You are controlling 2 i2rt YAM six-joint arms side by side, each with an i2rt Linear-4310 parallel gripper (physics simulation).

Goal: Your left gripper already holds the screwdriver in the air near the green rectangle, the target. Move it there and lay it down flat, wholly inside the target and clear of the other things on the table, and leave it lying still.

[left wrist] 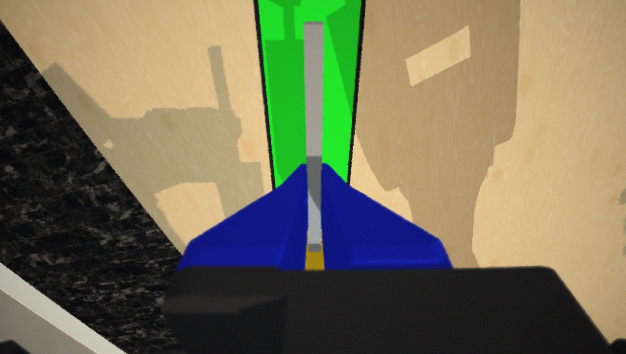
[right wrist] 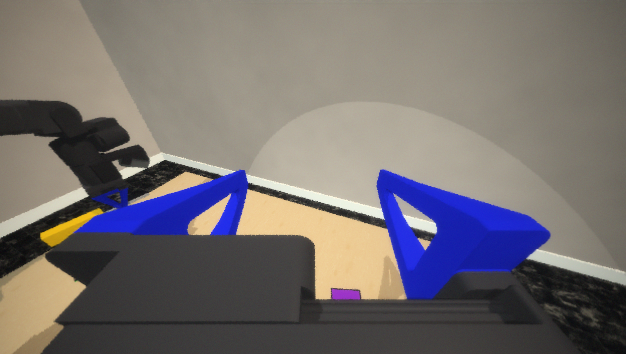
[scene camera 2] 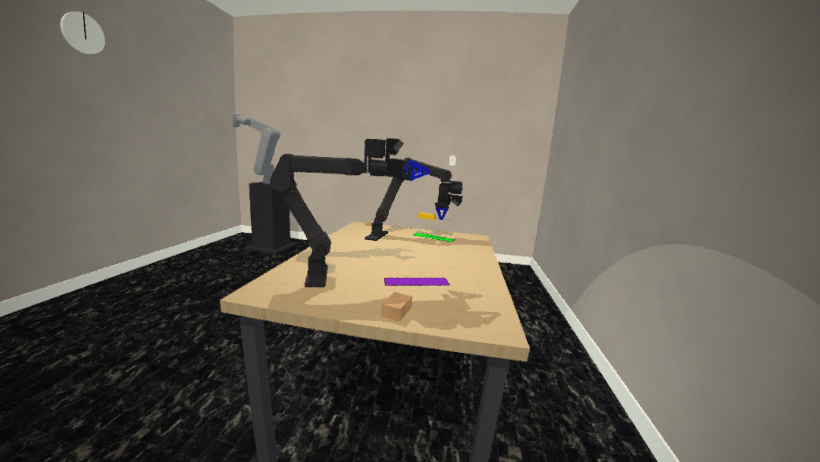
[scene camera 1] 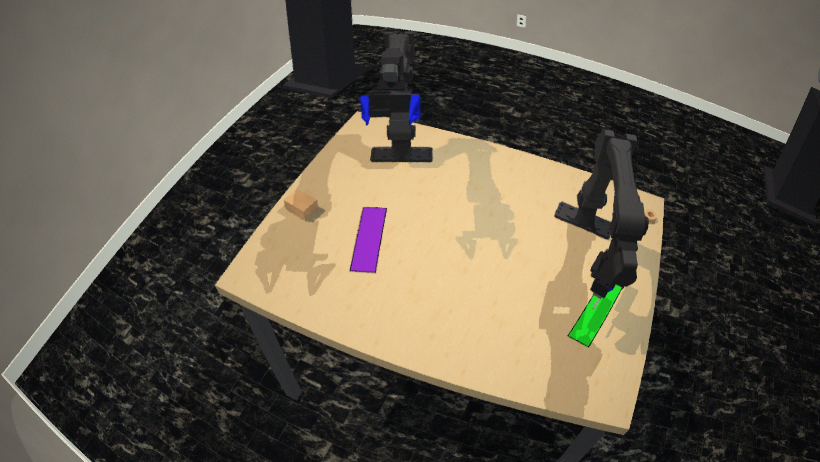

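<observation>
My left gripper (scene camera 2: 441, 217) (left wrist: 314, 175) is shut on the screwdriver. The screwdriver's grey shaft (left wrist: 314, 90) points up the left wrist view, over the green target and roughly in line with it. Its yellow handle (scene camera 2: 426, 216) (right wrist: 70, 227) sticks out behind the fingers, well above the table. The green target (scene camera 1: 586, 330) (scene camera 2: 434, 237) (left wrist: 287, 125) lies below; the left arm hides its upper end in scene camera 1. My right gripper (scene camera 1: 390, 114) (scene camera 2: 421, 170) (right wrist: 312, 177) is open and empty, high above the table.
A purple rectangle (scene camera 1: 368, 239) (scene camera 2: 416, 281) (right wrist: 345, 294) lies on the table (scene camera 1: 436, 298). An orange-brown block (scene camera 1: 301, 203) (scene camera 2: 395, 307) stands near the table's left edge in scene camera 1. A small orange-brown ring-like thing lies behind the left arm near the right edge there.
</observation>
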